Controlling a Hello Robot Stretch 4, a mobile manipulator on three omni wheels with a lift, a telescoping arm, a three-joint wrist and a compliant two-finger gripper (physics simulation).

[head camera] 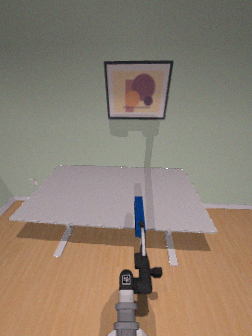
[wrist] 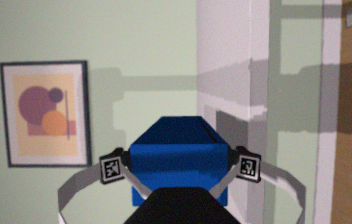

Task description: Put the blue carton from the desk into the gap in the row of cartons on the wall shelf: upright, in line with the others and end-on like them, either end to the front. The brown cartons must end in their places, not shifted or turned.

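Note:
The blue carton is long and narrow. In the head view it lies lengthwise, pointing away from me, across the front edge of the desk. In the wrist view, which is turned on its side, its near end faces me. My gripper is shut on the carton, with one fingertip pad against each side near that end. The hand hides the lower part of the near end. I cannot tell whether the carton touches the desk top. The wall shelf and the brown cartons do not show in either view.
A framed picture hangs on the green wall behind the desk. The desk stands on pale legs on a wooden floor. In the wrist view the desk runs upright, right of centre.

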